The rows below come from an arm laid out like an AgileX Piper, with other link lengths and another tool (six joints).
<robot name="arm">
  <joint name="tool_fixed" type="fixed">
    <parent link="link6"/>
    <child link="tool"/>
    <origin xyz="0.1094 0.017 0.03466" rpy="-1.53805 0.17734 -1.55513"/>
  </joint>
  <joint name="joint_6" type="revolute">
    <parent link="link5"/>
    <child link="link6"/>
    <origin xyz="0.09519 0 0.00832"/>
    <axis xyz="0.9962 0 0.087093"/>
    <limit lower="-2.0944" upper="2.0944"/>
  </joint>
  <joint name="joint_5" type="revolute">
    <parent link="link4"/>
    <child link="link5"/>
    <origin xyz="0 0 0"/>
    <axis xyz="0 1 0"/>
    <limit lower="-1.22" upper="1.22"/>
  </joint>
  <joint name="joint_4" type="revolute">
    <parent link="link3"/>
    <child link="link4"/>
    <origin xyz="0.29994 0 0.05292"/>
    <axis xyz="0.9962 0 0.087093"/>
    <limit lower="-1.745" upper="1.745"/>
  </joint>
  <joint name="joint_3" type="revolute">
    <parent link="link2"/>
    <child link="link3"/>
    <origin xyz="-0.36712 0 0.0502"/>
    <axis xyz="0 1 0"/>
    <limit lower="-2.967" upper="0"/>
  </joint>
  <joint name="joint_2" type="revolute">
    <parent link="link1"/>
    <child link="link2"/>
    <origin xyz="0 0 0"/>
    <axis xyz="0 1 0"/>
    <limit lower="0" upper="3.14"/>
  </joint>
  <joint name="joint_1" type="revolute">
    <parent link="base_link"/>
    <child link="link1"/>
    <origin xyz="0 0 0.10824"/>
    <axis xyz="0 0 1"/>
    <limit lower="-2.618" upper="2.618"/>
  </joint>
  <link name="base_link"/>
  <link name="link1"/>
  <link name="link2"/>
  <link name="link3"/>
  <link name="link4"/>
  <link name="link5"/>
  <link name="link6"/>
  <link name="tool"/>
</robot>
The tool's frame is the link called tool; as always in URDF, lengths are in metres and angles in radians.
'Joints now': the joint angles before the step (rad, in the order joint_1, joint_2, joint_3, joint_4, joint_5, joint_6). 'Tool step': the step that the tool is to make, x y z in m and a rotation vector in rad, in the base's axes. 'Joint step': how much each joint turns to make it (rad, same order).
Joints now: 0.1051, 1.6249, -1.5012, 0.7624, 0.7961, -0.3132
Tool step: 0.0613, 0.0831, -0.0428, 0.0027, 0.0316, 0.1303
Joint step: 0.1218, 0.2604, -0.2319, 0.0122, 0.0077, -0.0068
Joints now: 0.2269, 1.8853, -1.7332, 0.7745, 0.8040, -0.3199
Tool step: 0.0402, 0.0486, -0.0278, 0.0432, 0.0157, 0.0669
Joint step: 0.0465, 0.1872, -0.1984, 0.0490, 0.0275, -0.0066
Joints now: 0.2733, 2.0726, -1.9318, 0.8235, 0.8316, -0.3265
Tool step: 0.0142, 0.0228, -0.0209, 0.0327, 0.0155, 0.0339
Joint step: 0.0184, 0.0851, -0.0701, 0.0516, 0.0071, -0.0251
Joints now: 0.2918, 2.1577, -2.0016, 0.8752, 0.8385, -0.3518
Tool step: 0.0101, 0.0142, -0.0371, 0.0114, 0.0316, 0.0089
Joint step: 0.0136, 0.0647, -0.0013, 0.0454, -0.0249, -0.0366
